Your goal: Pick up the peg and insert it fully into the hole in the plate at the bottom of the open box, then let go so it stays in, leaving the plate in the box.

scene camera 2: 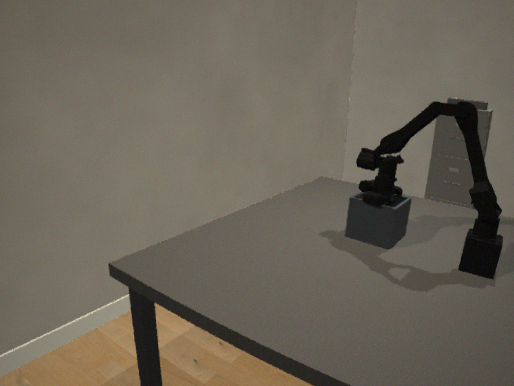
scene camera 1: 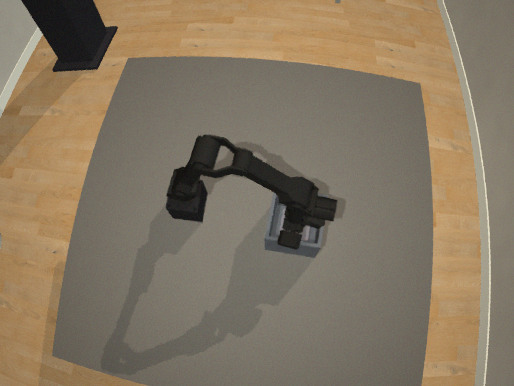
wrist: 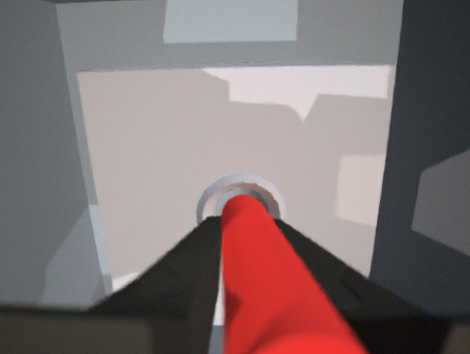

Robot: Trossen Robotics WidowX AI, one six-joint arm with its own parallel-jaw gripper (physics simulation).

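Where they show: gripper, fingertip midpoint: [scene camera 1: 294,224] [wrist: 243,231]; arm's base, origin of the base link: [scene camera 2: 484,236] [scene camera 1: 184,193].
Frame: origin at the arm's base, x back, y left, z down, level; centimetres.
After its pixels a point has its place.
Note:
The open grey-blue box [scene camera 1: 309,251] @(x -39.5, y -12.5, z 2.9 cm) [scene camera 2: 372,222] @(x -34.0, y 3.8, z 2.9 cm) [wrist: 30,150] @(x -36.9, y 2.7, z 5.8 cm) stands on the table under the arm's wrist. The pale pinkish plate [wrist: 160,140] @(x -37.1, y -2.0, z 4.6 cm) lies at its bottom, with a round, rimmed hole [wrist: 240,178] @(x -35.8, y -4.3, z 4.4 cm). My gripper [wrist: 243,231] @(x -34.2, y -4.2, z 4.0 cm) is shut on the red peg [wrist: 272,280] @(x -36.8, y -4.4, z -2.0 cm) and points down into the box. In the wrist view, the peg's far end overlaps the lower middle of the hole; whether it is above the hole or slightly inside cannot be told. The fingers cover the hole's lower edge. In both scene views the fingertips and peg are hidden by the box and wrist.
The box's high walls stand close around the gripper on all sides. The arm's black base [scene camera 1: 186,209] @(x -1.6, y -5.0, z 0.3 cm) [scene camera 2: 480,255] @(x 0.2, y 4.8, z 4.1 cm) stands on the grey table [scene camera 1: 350,310] @(x -55.9, y -29.2, z 10.4 cm) [scene camera 2: 280,280] @(x -44.1, y 41.6, z 10.3 cm), beside the box. The table's edges show in both scene views. A grey cabinet [scene camera 2: 440,182] stands behind the table.

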